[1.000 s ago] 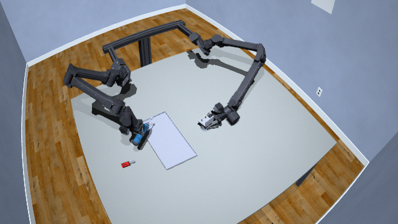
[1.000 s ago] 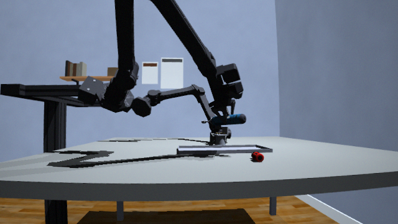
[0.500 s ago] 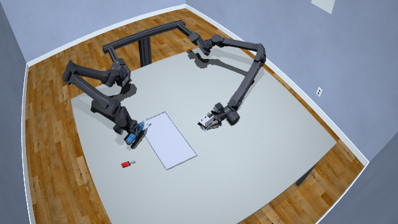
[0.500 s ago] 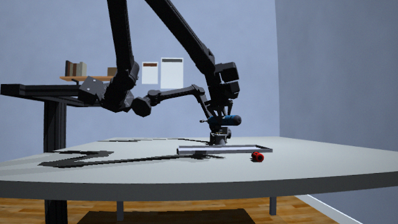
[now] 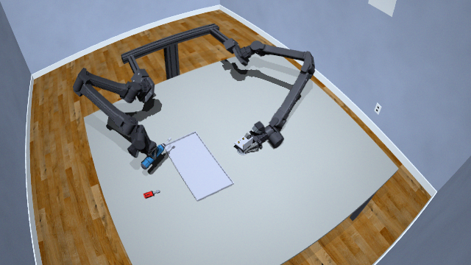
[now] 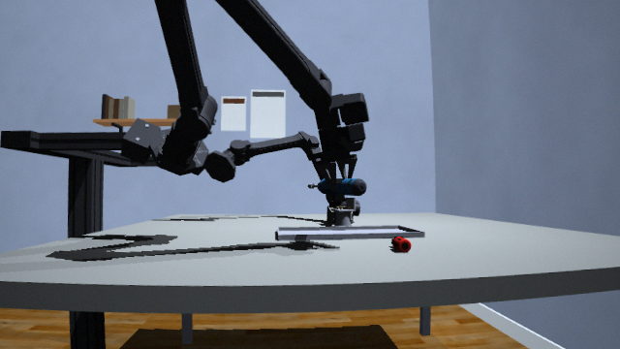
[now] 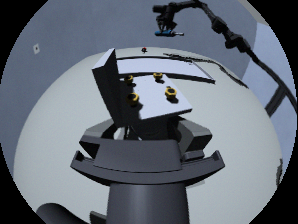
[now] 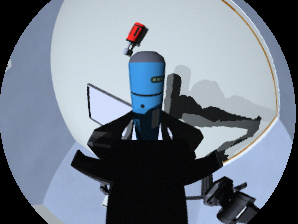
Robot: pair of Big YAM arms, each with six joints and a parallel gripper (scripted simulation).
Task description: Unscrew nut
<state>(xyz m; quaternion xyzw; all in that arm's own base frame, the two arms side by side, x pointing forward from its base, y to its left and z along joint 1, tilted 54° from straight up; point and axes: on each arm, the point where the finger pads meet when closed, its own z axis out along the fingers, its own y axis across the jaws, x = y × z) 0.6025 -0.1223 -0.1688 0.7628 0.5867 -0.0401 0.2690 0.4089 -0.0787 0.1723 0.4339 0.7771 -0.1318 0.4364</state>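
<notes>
Now: left hand 50 mm below the bracket. Round my left hand: red tool: 590 mm to the right, 30 mm ahead, 10 mm below.
</notes>
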